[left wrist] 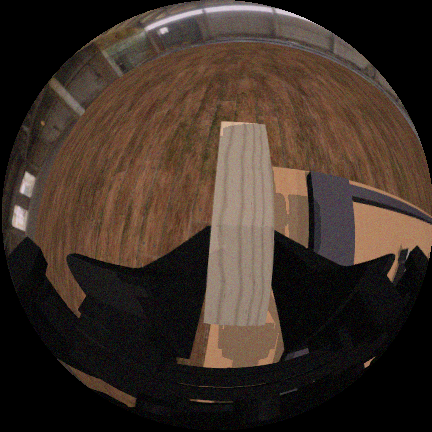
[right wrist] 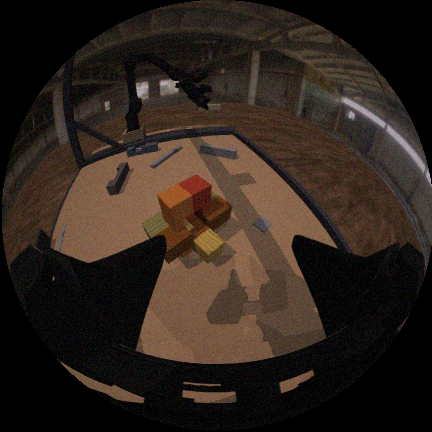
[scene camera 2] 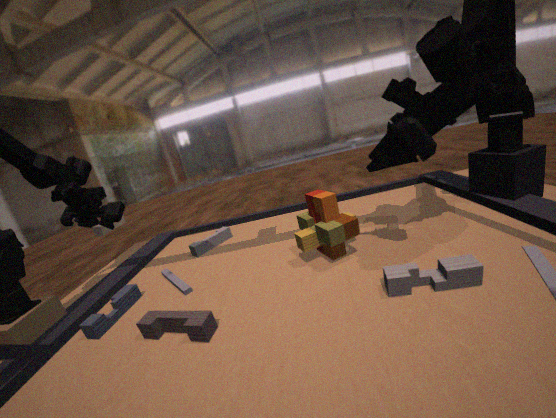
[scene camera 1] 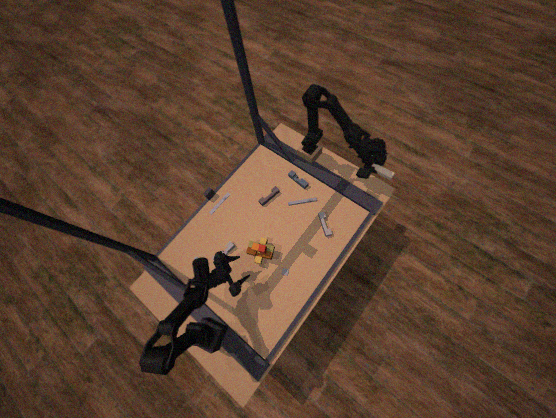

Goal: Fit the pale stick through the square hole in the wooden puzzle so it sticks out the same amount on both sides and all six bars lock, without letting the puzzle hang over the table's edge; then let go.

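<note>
The pale stick is held across the jaws of my left gripper, which is shut on it. They are at the right in scene camera 1, beyond the table frame and far from the puzzle. The wooden puzzle stands on the table, with red and orange ends on top and green, yellow and brown ends around. Its square hole cannot be made out clearly. My right gripper is open and empty, above the table beside the puzzle.
A grey notched bar, a dark brown one and a blue one lie apart on the table. A grey bar and thin strips lie there too. A dark raised frame borders the table.
</note>
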